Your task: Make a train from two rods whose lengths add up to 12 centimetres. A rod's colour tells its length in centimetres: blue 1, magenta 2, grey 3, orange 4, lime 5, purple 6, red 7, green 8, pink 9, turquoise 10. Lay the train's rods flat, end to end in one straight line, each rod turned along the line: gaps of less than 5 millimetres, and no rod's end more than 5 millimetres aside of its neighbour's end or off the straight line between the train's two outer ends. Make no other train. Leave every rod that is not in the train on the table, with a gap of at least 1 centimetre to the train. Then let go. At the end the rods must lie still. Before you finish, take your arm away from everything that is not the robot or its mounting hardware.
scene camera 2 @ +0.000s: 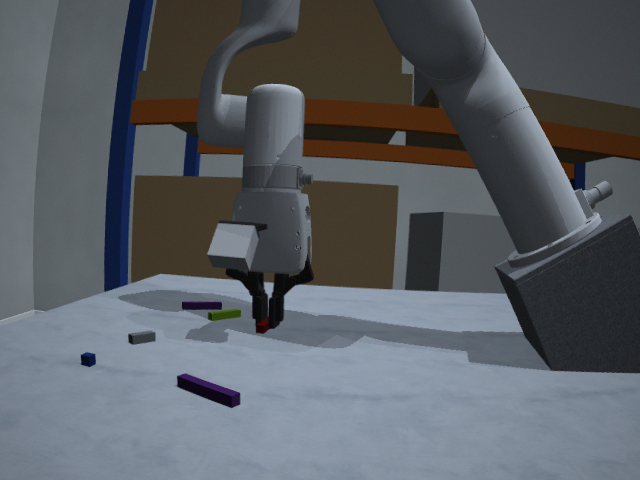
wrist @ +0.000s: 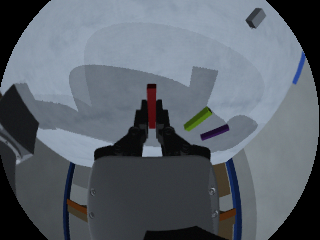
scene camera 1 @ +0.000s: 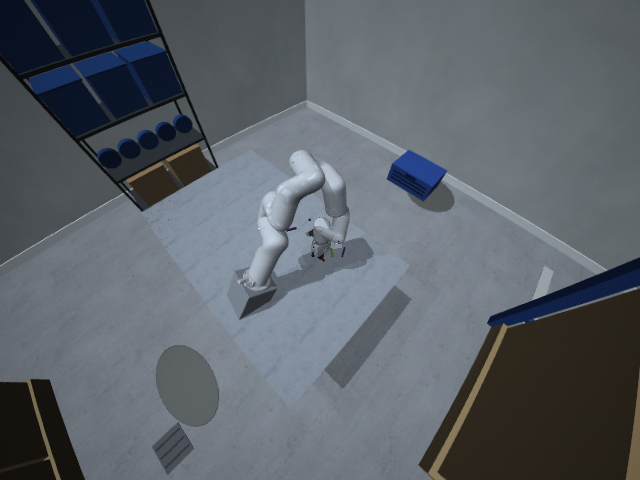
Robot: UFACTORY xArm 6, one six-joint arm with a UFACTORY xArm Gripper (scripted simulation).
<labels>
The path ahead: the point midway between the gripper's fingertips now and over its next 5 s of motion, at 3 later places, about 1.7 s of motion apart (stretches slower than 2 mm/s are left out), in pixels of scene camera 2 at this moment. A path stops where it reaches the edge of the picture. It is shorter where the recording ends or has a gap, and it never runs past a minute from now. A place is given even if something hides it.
My gripper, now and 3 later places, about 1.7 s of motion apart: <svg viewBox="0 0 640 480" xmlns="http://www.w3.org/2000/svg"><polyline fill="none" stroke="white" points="267,325 267,317 270,255 189,244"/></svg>
</labels>
